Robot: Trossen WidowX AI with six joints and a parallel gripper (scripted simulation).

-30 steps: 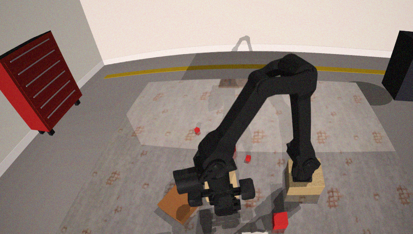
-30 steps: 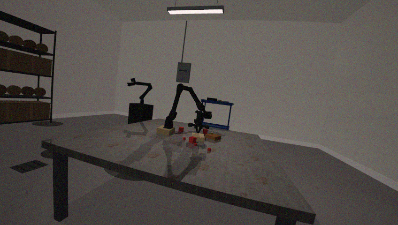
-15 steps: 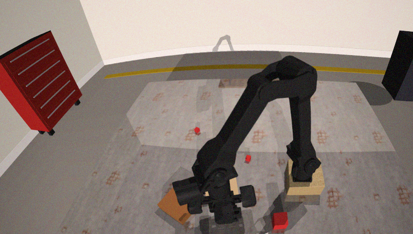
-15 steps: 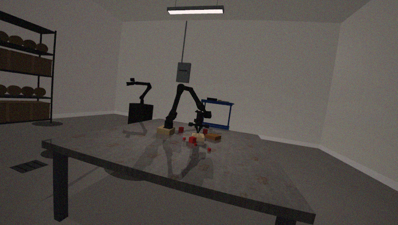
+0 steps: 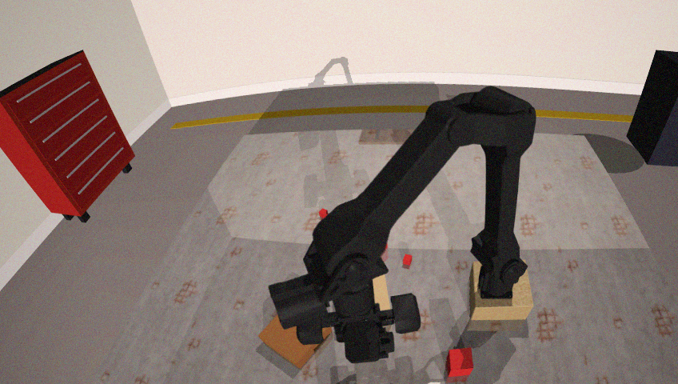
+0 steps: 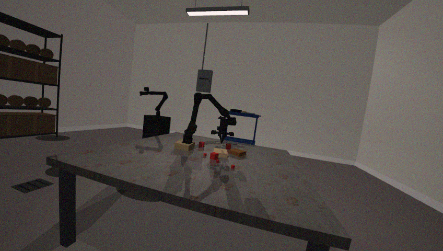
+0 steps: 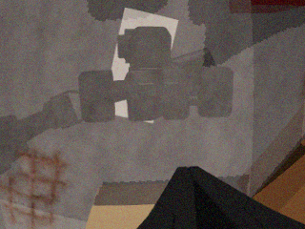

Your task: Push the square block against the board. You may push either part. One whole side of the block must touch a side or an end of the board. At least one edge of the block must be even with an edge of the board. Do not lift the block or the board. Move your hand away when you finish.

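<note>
Now: gripper tip 3 cm short of the light tan board, 12 cm to the left of it and 5 cm above it. From my gripper tip the other things lie so: orange-brown square block 14 cm ahead, 1 cm to the right, 5 cm below.
</note>
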